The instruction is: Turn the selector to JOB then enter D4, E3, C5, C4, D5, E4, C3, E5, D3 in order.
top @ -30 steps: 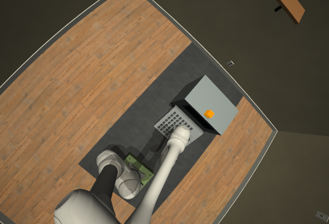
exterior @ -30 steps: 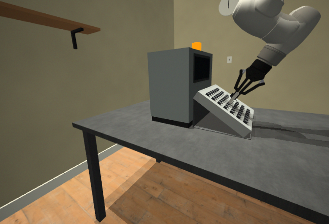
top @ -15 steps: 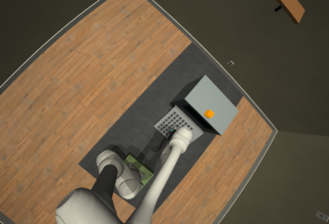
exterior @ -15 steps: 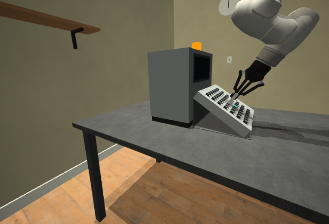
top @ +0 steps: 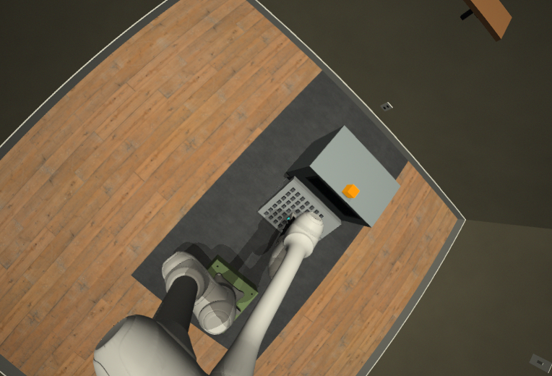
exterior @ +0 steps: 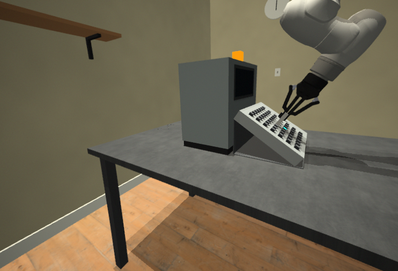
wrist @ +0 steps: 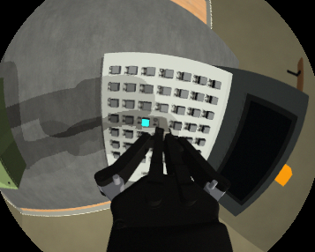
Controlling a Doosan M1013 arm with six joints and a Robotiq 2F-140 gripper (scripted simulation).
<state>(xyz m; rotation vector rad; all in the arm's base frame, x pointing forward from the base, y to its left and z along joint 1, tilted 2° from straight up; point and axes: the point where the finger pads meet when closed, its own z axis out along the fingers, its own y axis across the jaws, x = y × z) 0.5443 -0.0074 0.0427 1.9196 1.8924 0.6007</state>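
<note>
The key E4 lies 40 mm below my hand and 10 mm behind it. From my hand the other things lie so: keypad 60 mm below, 50 mm to the right, 40 mm ahead; black selector knob 160 mm to the right, 20 mm ahead, 10 mm below.
</note>
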